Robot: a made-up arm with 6 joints.
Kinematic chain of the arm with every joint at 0, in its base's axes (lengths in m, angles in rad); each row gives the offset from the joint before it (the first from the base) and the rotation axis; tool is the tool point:
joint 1: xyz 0 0 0.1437 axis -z
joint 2: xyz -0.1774 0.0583 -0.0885 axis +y
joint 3: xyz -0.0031 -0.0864 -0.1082 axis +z
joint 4: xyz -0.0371 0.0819 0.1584 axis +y
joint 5: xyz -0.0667 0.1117 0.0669 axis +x
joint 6: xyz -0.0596 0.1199 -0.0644 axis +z
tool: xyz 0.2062 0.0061 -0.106
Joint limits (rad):
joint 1: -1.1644..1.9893
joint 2: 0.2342..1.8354
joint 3: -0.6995..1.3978
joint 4: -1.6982..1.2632
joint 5: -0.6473..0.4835
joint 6: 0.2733..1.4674
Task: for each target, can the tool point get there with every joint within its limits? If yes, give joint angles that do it. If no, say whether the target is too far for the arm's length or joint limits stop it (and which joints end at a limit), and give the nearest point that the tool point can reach.
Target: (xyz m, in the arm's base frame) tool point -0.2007 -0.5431 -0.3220
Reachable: no: joint limits stop it (at a limit: joint 1, joint 2, joint 3, joint 5, joint 6) | nearest point -0.2165 -0.5374 -0.0930 | short by 0.230 m
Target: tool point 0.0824 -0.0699 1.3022
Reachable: no: too far | nearest point 0.0101 -0.1222 0.6465 | short by 0.662 m
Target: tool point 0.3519 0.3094 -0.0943
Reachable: yes | joints 1.4219 0.5322 0.1189 -0.8210 -0.4259 1.3699
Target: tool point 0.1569 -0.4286 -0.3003
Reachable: no: joint limits stop it (at a limit: joint 1, joint 3, joint 4, joint 6) | nearest point 0.1811 -0.2536 -0.1809 | short by 0.213 m
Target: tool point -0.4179 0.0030 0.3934
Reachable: yes | joints -0.7459 1.4184 0.4256 0.6766 -0.3253 1.1136
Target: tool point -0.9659 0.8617 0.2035
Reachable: no: too far | nearest point -0.5604 0.5000 0.1707 | short by 0.544 m
